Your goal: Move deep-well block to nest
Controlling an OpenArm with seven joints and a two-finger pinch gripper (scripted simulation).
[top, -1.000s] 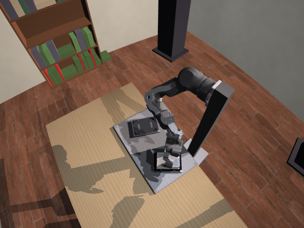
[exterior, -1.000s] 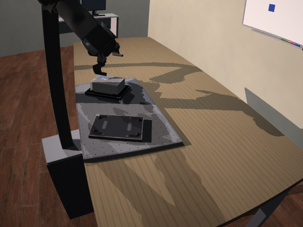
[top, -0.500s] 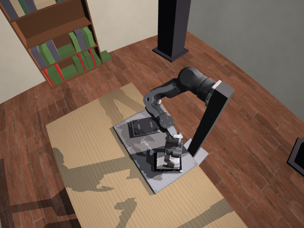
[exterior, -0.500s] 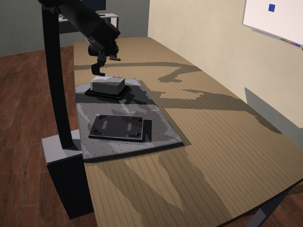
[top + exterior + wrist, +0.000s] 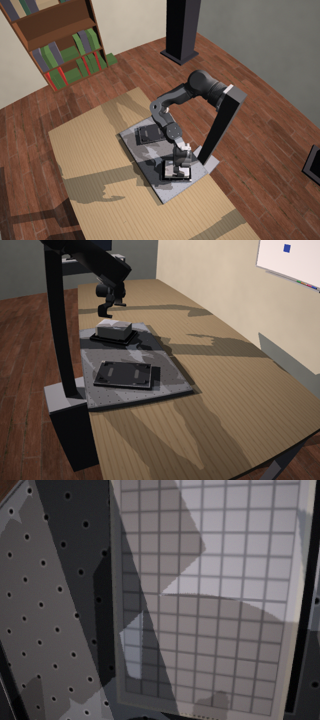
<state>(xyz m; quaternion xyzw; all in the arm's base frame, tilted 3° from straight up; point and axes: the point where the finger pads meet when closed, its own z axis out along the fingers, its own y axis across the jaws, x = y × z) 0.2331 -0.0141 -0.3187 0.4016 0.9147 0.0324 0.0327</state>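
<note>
The deep-well block is 7 cm below my hand.
</note>
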